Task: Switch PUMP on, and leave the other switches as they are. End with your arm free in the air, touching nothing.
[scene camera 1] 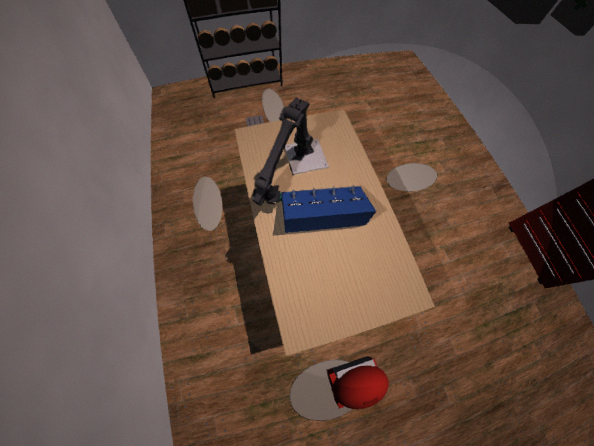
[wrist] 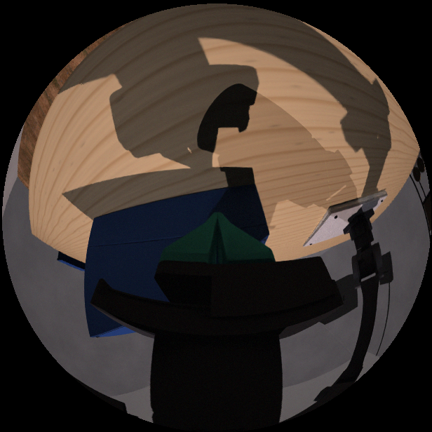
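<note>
You'd see the gripper (wrist: 217, 218) here, and there's a blue switch box (wrist: 124, 247) as well.
</note>
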